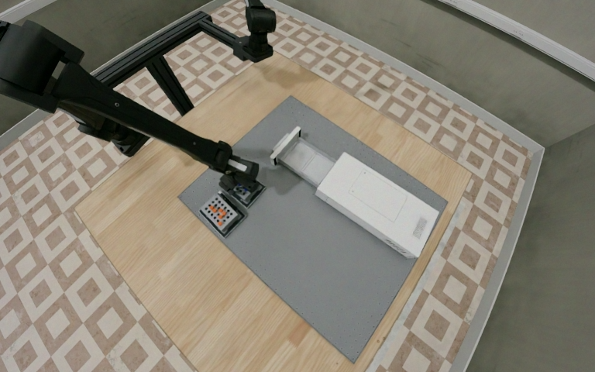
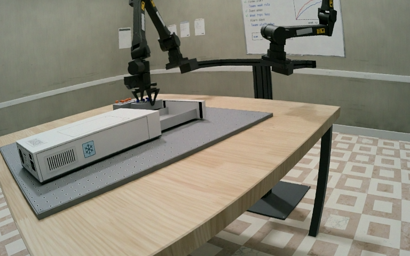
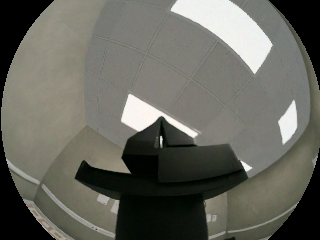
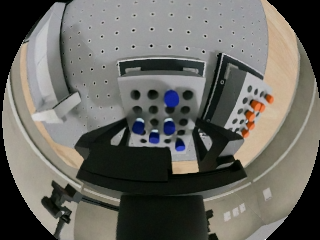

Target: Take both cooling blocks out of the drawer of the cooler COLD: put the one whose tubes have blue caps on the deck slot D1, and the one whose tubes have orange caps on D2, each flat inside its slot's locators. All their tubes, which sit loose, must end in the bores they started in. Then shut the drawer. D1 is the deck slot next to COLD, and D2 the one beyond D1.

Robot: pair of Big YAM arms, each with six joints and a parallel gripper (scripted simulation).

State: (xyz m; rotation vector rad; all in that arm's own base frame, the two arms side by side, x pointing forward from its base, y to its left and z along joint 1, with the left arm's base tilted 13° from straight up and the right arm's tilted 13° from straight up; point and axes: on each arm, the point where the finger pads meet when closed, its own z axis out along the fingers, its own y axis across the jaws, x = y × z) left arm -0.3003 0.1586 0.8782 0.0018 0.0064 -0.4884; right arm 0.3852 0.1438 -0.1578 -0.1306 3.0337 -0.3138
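Observation:
The dark deck slot D1 lies 40 mm below my right hand. Round my right hand: dark deck slot D2: 140 mm to the right, 40 mm below, 30 mm ahead; then white cooler: 290 mm to the left, 280 mm ahead.

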